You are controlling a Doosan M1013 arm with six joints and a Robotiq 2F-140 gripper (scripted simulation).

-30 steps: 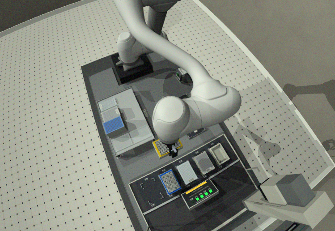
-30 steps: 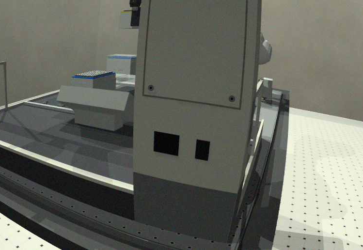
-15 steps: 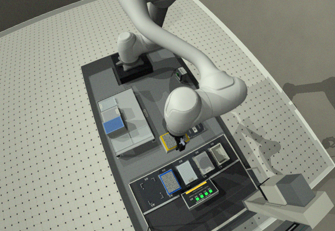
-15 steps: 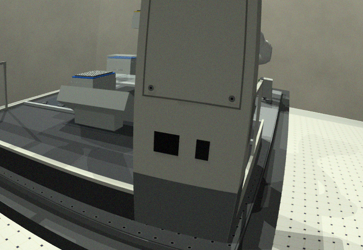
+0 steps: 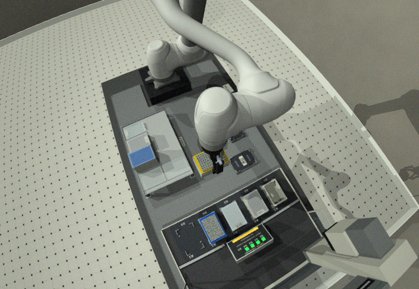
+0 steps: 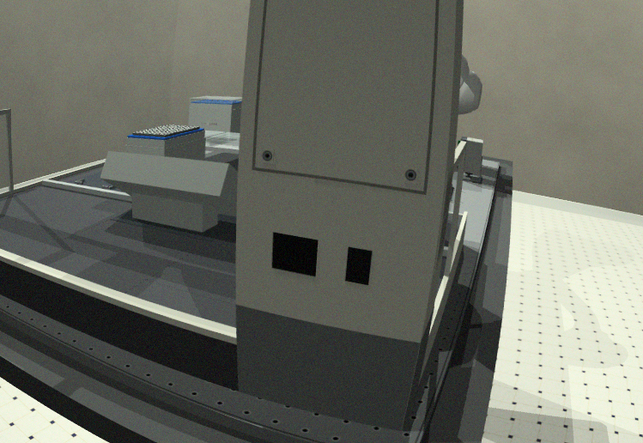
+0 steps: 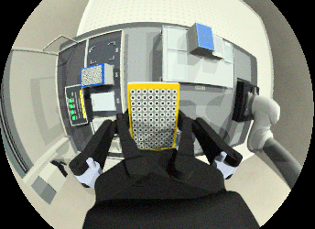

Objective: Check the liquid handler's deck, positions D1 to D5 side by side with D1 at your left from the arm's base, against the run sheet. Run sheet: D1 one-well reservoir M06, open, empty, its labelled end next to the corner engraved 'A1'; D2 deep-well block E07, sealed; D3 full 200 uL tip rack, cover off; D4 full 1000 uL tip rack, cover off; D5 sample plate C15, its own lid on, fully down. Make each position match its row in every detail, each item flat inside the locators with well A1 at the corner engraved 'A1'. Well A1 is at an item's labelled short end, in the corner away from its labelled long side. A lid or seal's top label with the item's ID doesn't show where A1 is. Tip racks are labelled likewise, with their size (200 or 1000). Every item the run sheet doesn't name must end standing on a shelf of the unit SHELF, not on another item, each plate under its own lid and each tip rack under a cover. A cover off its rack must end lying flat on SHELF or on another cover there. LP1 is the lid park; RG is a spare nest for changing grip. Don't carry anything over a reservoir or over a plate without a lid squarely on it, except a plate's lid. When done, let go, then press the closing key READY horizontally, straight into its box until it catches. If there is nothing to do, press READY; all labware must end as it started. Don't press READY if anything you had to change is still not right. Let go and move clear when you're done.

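Right now the shelf unit is 28 cm behind my hand, 21 cm to the right of it and 26 cm below it. The rest, counted from my hand: flat lid (24 cm ahead, 1 cm to the left, 25 cm below); then blue-rimmed tip rack (25 cm ahead, 11 cm to the right, 20 cm below); then yellow-rimmed tip rack (1 cm behind, 1 cm to the left, 1 cm above).
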